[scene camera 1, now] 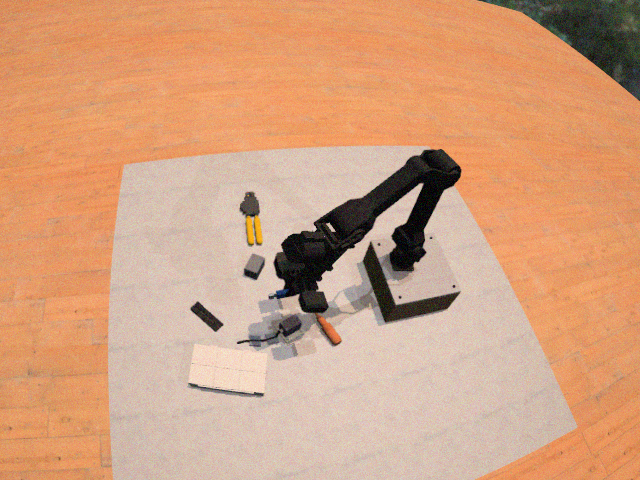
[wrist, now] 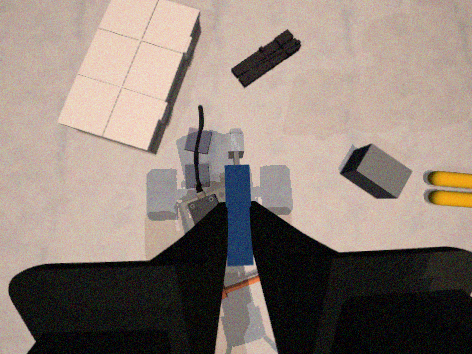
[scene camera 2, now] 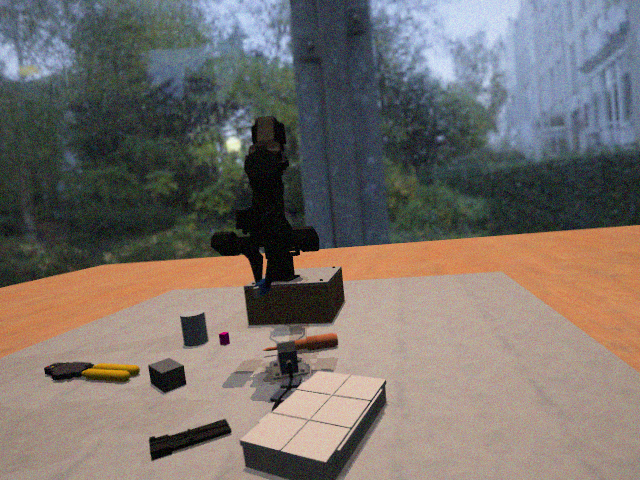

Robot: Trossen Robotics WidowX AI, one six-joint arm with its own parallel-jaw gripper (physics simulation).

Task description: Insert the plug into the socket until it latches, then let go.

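Frame: origin at the arm's base, x back, y right, z up, level; centimetres.
Seen in the pictures: gripper, fingertip midpoint: [scene camera 1: 285, 293] [wrist: 237, 209] [scene camera 2: 262, 288]; arm's base, origin of the base link: [scene camera 1: 401, 261] [scene camera 2: 284, 278].
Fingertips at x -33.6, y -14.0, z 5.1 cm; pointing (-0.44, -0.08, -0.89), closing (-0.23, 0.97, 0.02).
Observation:
Offsets run from my fingertips to a thing's top centre. "pt": to the spot under its first point.
The blue plug {dx -0.8, dy -0.2, dz +1.3 cm} [scene camera 1: 280, 293] [scene camera 2: 262, 287] [wrist: 238, 220] has a pale metal tip and a clear end piece, pointing away from the fingers in the wrist view. My gripper [scene camera 1: 287, 292] [scene camera 2: 260, 283] [wrist: 237, 209] is shut on the plug's blue body and holds it in the air, above the mat. The dark socket block {dx +1.8, dy -2.3, dz -11.1 cm} [scene camera 1: 290, 325] [scene camera 2: 287, 355] [wrist: 203, 206] stands on a small light base, with a black cable from its far side. Plug and socket are apart. In the wrist view the left finger hides part of the socket, which lies left of the plug; its opening is not visible.
An orange screwdriver {dx +11.1, dy -0.3, dz -12.8 cm} [scene camera 1: 329, 331] [scene camera 2: 319, 341] lies beside the socket. A white-tiled box {dx -14.0, dy -15.2, dz -12.0 cm} [scene camera 1: 227, 369] [scene camera 2: 312, 408] [wrist: 121, 75] and black bar {dx -20.6, dy +0.8, dz -14.0 cm} [scene camera 1: 206, 316] [scene camera 2: 190, 438] lie beyond the cable. A grey block {dx -7.5, dy +17.2, dz -12.0 cm} [scene camera 1: 254, 266] [scene camera 2: 166, 374], yellow-handled pliers {pt dx -9.2, dy +30.8, dz -13.6 cm} [scene camera 1: 250, 229], grey cylinder {dx +12.1, dy +27.4, dz -8.5 cm} [scene camera 2: 194, 329] and magenta cube {dx +12.4, dy +19.3, dz -13.1 cm} [scene camera 2: 223, 338] also show.

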